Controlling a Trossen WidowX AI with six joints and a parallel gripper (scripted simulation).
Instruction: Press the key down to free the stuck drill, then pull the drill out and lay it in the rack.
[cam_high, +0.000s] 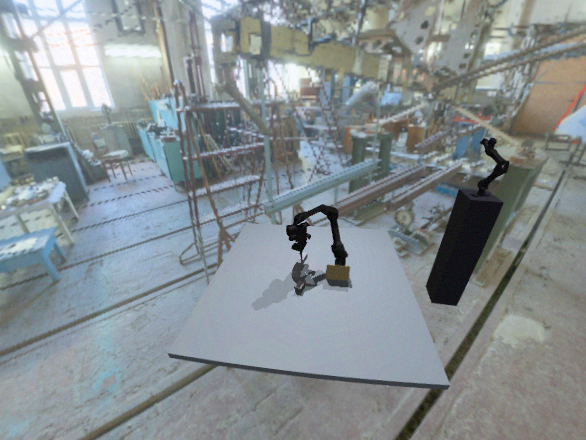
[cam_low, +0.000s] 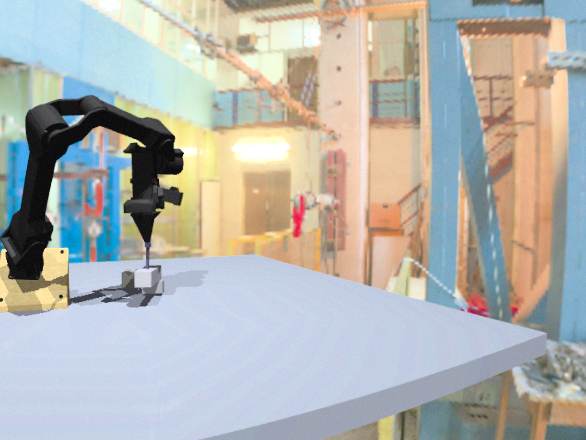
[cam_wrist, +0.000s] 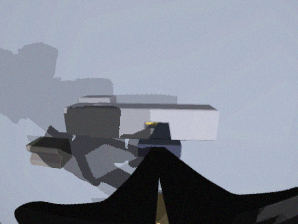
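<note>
The drill is 80 mm below my gripper tip, 40 mm to the left of it and 10 mm ahead of it. The rest, counted from my gripper tip: light grey block (90 mm below, 20 mm to the left); rack (200 mm to the left, 120 mm below, 40 mm behind).
</note>
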